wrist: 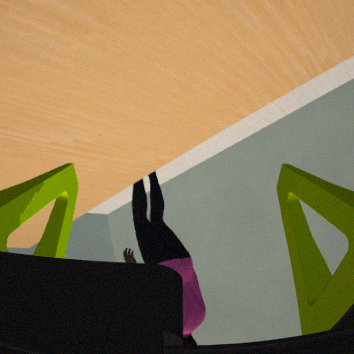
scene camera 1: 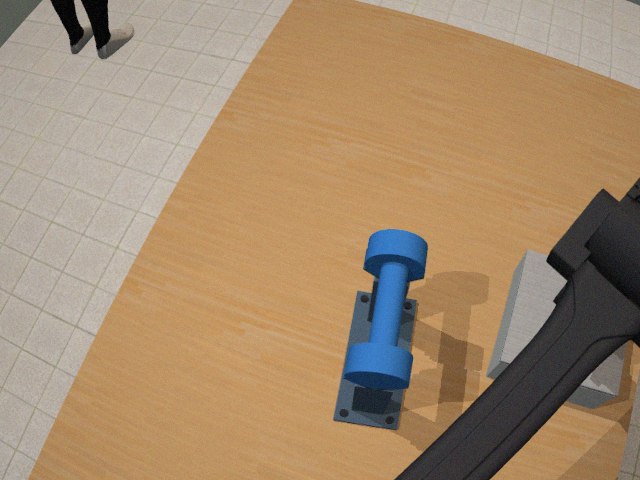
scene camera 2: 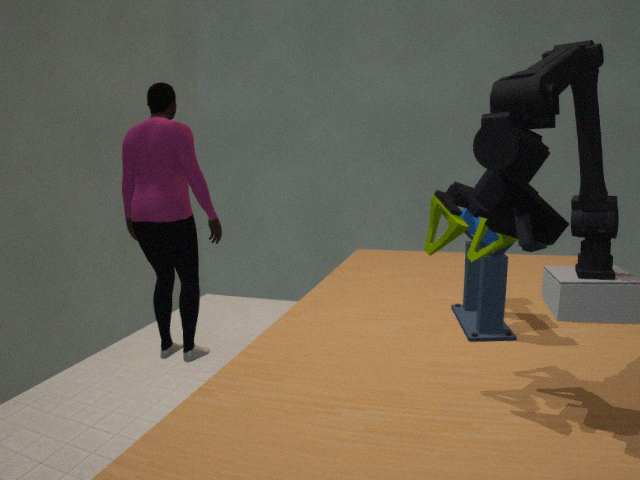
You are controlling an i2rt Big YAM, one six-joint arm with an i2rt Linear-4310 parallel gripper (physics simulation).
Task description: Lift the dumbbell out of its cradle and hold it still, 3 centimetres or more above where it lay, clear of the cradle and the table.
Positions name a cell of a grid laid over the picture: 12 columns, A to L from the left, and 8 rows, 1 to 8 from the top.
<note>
I see my gripper (scene camera 2: I5), a blue dumbbell (scene camera 1: H5) and a blue-grey cradle (scene camera 1: G7).
My gripper also shows in the wrist view (wrist: G4). The blue-grey cradle also shows in scene camera 2 (scene camera 2: J6). The wrist view misses the blue dumbbell: it is out of frame.
</note>
